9 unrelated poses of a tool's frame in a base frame.
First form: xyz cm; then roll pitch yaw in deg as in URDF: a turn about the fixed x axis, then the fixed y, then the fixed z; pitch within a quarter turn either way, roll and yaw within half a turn.
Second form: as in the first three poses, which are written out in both.
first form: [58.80, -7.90, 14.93, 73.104, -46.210, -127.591]
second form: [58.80, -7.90, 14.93, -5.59, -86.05, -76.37]
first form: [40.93, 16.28, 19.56, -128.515, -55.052, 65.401]
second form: [40.93, 16.28, 19.56, -76.49, -81.47, -19.30]
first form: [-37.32, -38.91, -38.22, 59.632, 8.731, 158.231]
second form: [-37.32, -38.91, -38.22, 4.61, 79.95, 134.88]
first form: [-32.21, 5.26, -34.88, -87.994, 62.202, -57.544]
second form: [-32.21, 5.26, -34.88, -43.50, 77.73, 2.29]
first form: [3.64, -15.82, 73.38, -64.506, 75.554, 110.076]
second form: [3.64, -15.82, 73.38, -111.87, -8.20, 123.43]
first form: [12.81, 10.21, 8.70, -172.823, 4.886, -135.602]
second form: [12.81, 10.21, 8.70, -64.79, 160.00, -7.24]
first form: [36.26, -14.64, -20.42, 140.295, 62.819, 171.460]
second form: [36.26, -14.64, -20.42, -16.10, 112.24, 34.83]
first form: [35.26, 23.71, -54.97, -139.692, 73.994, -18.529]
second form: [35.26, 23.71, -54.97, -104.24, 48.00, 75.72]
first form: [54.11, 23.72, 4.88, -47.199, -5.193, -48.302]
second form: [54.11, 23.72, 4.88, -46.46, 15.30, -47.58]
